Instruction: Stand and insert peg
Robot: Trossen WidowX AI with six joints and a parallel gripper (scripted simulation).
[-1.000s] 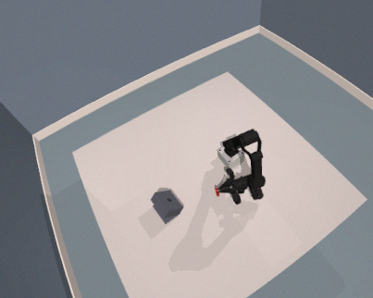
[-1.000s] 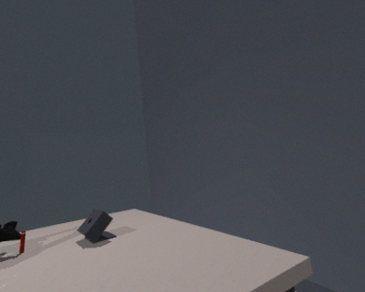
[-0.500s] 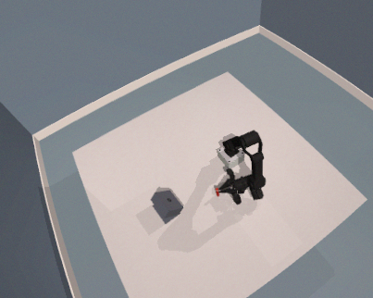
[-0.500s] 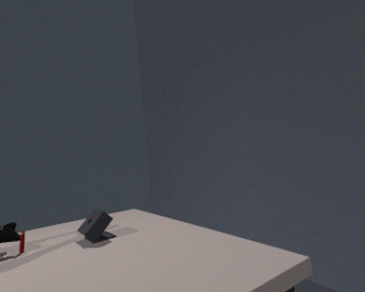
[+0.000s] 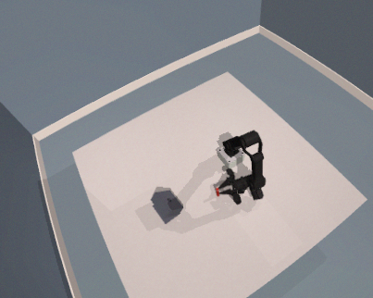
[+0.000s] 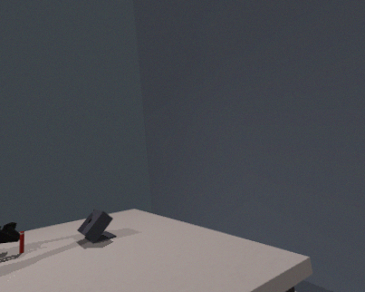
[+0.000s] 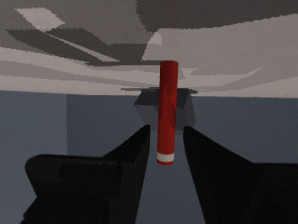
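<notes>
Now: gripper tip right at the red peg. Also, from my gripper tip: grey sloped panel (26 cm ahead, 10 cm to the right, 1 cm above).
</notes>
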